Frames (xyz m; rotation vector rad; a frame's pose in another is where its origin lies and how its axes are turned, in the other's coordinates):
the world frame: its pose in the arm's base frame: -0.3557 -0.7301 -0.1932 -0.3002 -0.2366 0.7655
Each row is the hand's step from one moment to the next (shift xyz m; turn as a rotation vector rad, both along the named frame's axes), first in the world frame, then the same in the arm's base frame.
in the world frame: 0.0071 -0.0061 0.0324 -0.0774 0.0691 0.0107
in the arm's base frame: -0.0014 0.0067 0.0330 -0.1018 -0.0058 -0.0220
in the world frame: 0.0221 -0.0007 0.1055 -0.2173 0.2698 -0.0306
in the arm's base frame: -0.0175 0.0341 0.1007 -0.3152 0.0245 -0.1448
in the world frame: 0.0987 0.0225 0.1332 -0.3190 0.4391 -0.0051
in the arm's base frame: 0.0123 0.1092 0.1261 -0.5030 0.0725 -0.1906
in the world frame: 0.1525 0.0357 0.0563 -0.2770 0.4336 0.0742
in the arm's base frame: 0.0657 0.1426 0.0553 -0.4953 0.1127 -0.1106
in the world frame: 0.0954 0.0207 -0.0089 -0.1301 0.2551 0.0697
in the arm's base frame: 0.0561 0.0801 -0.0059 -0.2767 0.0943 -0.0375
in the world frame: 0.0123 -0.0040 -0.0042 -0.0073 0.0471 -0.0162
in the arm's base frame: 0.0125 0.0052 -0.0013 -0.0302 0.0240 -0.0323
